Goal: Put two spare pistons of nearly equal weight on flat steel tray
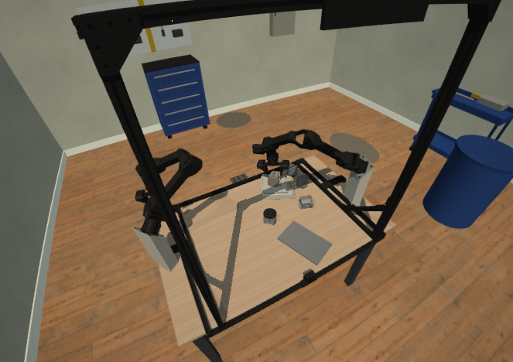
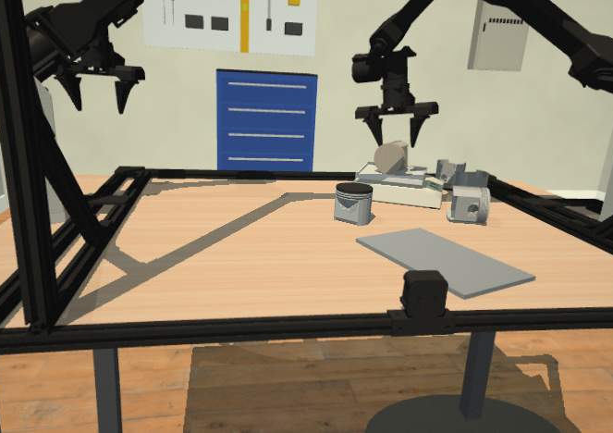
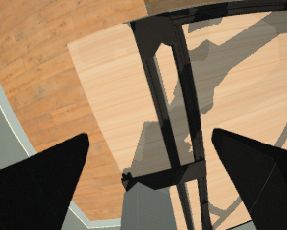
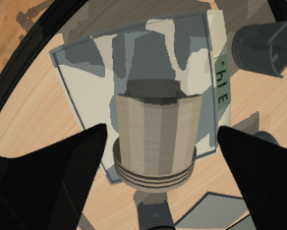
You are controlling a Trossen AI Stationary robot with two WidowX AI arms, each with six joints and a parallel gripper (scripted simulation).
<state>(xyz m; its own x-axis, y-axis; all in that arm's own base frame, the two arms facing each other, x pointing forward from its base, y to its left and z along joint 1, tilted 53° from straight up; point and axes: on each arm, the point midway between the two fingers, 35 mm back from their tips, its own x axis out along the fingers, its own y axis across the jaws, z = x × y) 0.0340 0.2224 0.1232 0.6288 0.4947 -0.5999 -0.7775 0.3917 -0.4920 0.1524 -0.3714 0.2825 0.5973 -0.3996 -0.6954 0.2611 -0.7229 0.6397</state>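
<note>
My right gripper is now 20 mm past the tan piston, 10 mm to the right of it and 60 mm above it. Round my right hand: white weighing scale: 10 mm behind, 10 mm to the right, 110 mm below; then flat grey steel tray: 430 mm behind, 20 mm to the left, 140 mm below; then dark-topped piston: 230 mm behind, 130 mm to the left, 100 mm below.
</note>
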